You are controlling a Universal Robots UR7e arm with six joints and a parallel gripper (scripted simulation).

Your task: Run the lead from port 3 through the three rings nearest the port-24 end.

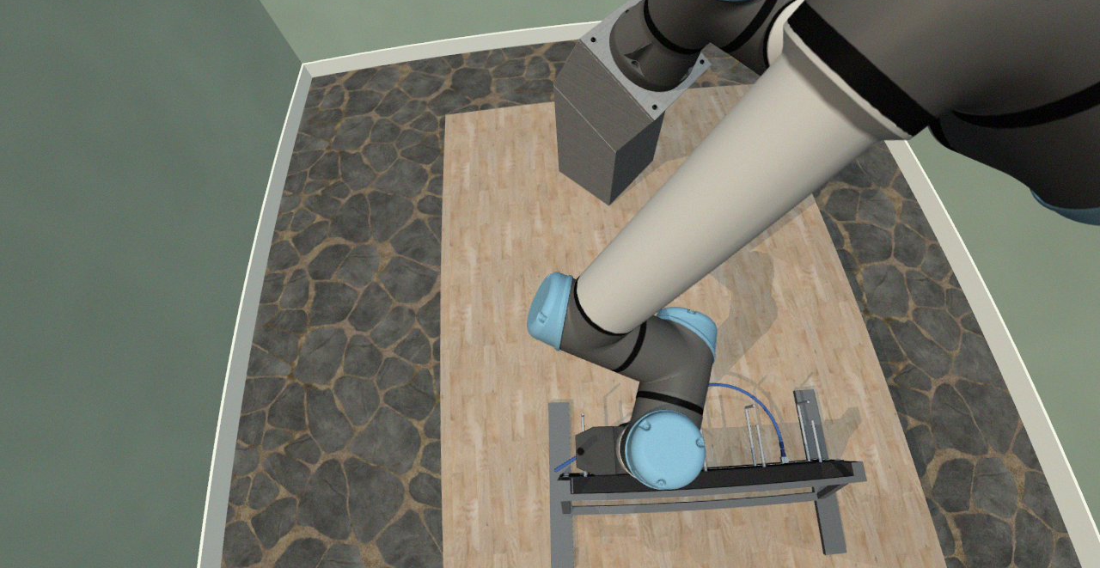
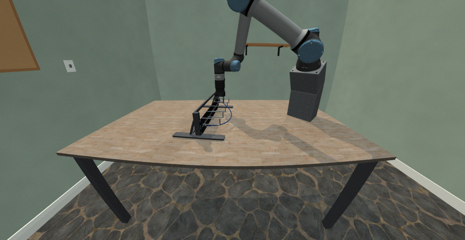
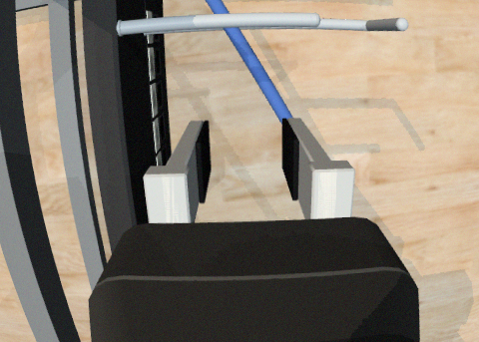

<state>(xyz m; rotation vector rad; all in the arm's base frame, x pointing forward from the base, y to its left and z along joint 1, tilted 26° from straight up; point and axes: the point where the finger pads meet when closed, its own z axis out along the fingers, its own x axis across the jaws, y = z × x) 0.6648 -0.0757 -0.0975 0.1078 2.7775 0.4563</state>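
My hand is 60 mm short of the black patch panel rack, 150 mm to the right of it and 20 mm above it.
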